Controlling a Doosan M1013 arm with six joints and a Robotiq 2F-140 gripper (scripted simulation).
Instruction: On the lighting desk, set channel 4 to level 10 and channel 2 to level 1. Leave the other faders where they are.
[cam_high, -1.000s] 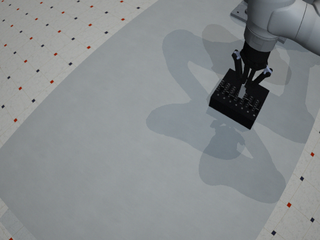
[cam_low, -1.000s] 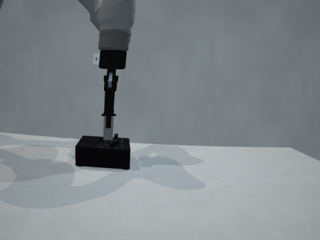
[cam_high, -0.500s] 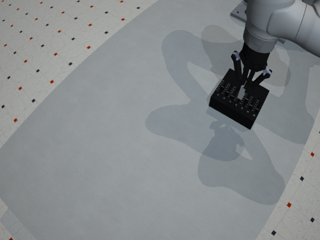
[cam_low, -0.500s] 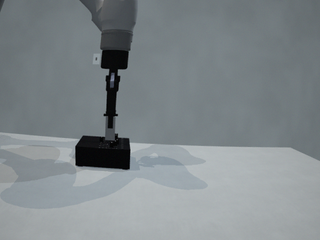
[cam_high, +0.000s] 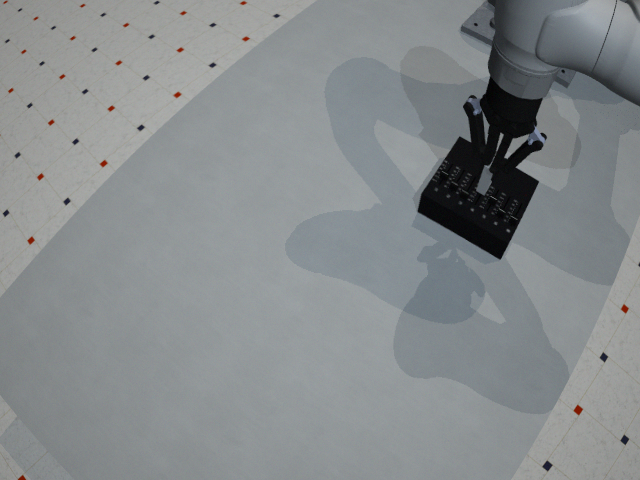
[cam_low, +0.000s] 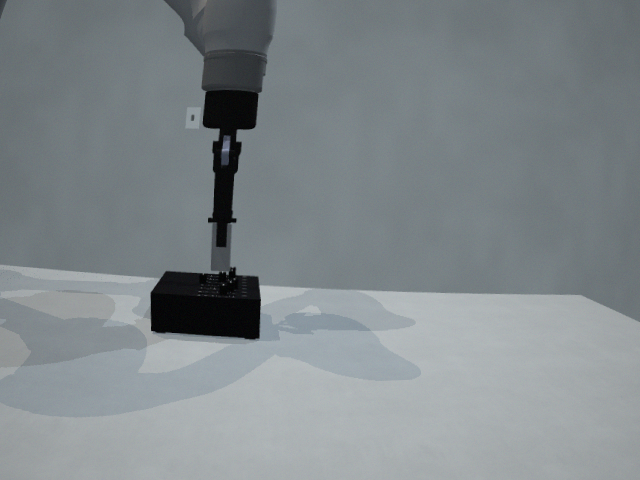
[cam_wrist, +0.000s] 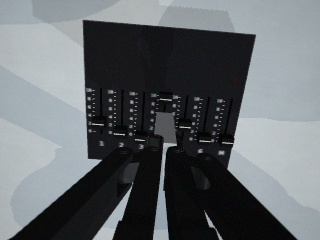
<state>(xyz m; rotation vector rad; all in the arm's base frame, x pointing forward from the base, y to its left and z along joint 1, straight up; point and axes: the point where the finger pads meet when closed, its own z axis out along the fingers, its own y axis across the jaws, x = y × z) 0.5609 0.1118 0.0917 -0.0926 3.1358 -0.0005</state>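
Right now the channel 5 fader cap is 20 mm to the left of my hand and 40 mm below it. The rest, counted from my hand: channel 2 fader cap: 20 mm ahead, 40 mm to the right, 40 mm below; channel 4 fader cap: 20 mm behind, 40 mm below; channel 1 fader cap: 10 mm ahead, 70 mm to the right, 40 mm below.
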